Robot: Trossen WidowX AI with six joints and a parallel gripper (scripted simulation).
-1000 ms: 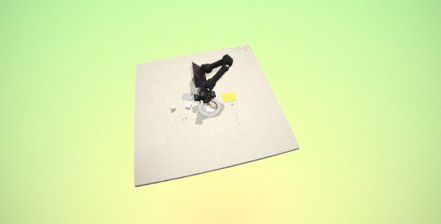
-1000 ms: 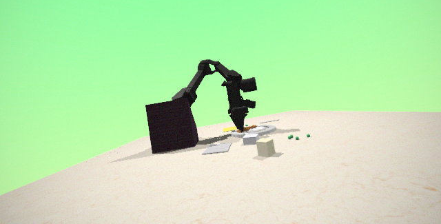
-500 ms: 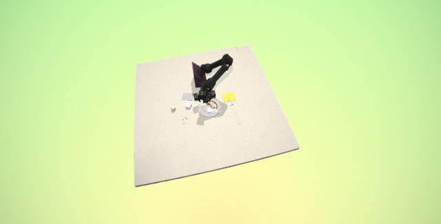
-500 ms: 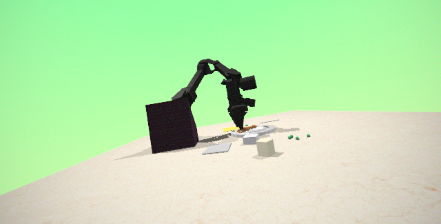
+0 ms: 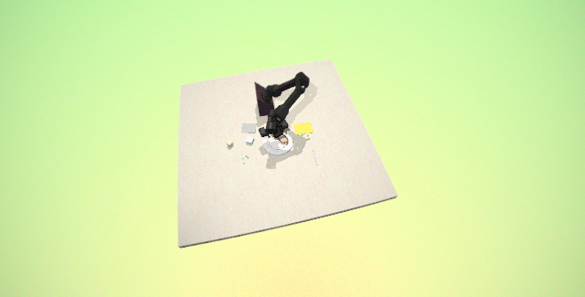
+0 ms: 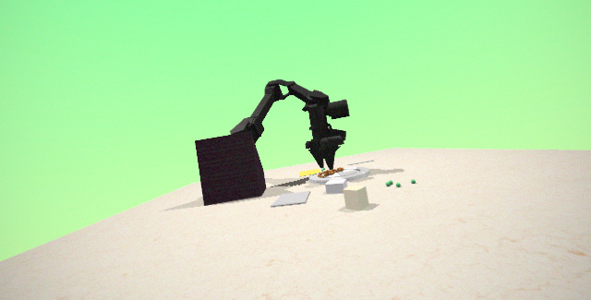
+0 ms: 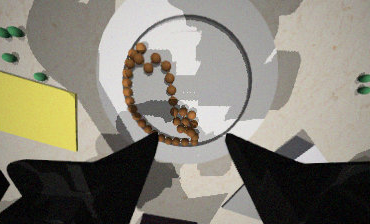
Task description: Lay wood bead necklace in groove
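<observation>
Right now the round white bead board is 40 mm ahead of my gripper tip, 30 mm below it and 20 mm to the left of it. From my gripper tip the other things lie so: cream cube (300 mm to the right, 20 mm below); yellow card (210 mm to the left, 50 mm behind, 30 mm below); grey flat plate (170 mm to the right, 120 mm behind, 30 mm below).
</observation>
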